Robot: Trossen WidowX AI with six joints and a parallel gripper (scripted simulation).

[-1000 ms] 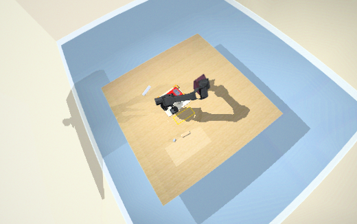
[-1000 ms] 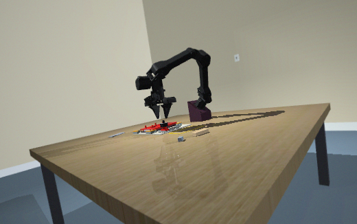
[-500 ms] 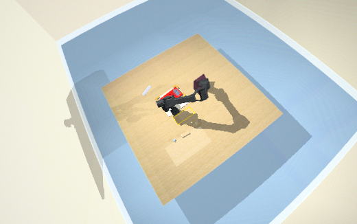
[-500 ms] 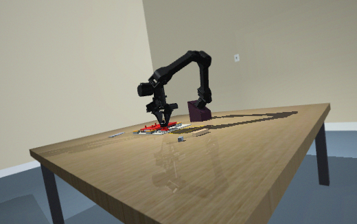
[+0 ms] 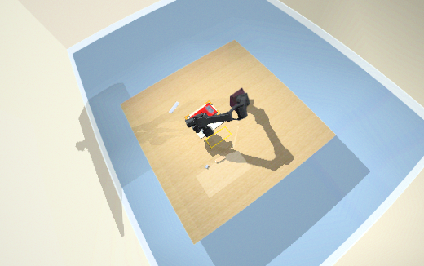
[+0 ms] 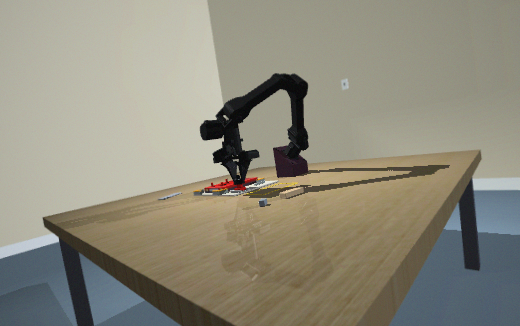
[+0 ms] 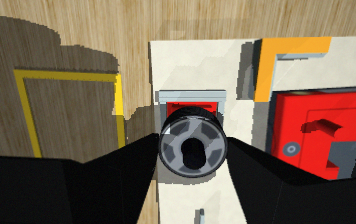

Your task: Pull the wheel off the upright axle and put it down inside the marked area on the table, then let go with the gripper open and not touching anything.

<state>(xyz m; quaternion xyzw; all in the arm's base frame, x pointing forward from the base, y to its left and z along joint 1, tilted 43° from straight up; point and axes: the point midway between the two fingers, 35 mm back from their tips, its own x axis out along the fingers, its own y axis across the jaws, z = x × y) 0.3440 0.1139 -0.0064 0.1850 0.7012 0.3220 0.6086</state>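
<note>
The wheel is right at my gripper tip. Also, from my gripper tip: flat strip (320 mm to the right, 140 mm ahead, 40 mm below); grey cube (260 mm to the left, 110 mm ahead, 30 mm below); wooden block (250 mm to the left, 30 mm below).
</note>
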